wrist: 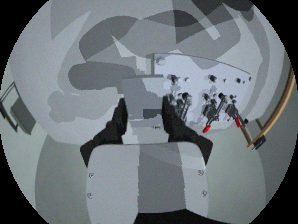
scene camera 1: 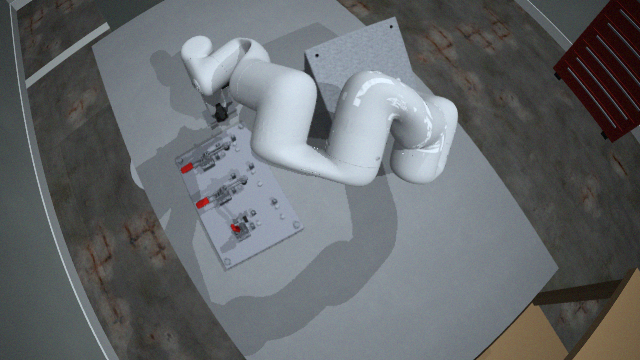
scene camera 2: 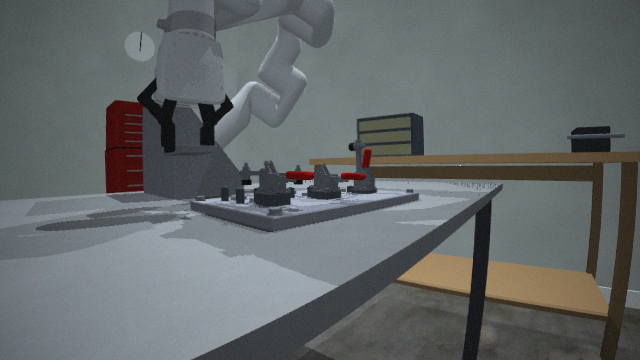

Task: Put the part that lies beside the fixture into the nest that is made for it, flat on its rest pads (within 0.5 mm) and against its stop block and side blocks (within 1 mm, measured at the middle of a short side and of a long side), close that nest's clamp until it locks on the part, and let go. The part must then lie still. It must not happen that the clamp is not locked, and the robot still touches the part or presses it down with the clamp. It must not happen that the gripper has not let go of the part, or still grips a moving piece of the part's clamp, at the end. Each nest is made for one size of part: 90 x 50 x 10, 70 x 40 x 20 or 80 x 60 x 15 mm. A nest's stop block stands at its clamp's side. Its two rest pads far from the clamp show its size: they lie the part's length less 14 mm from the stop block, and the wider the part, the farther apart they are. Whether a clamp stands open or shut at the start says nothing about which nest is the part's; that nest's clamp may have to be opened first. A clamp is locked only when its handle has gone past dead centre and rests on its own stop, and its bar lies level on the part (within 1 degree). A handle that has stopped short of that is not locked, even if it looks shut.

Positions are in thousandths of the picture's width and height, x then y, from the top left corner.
Scene:
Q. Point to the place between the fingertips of my gripper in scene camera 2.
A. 295, 424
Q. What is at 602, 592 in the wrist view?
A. My gripper.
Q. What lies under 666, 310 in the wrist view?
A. A fixture plate.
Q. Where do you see a grey part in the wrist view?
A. At 482, 422

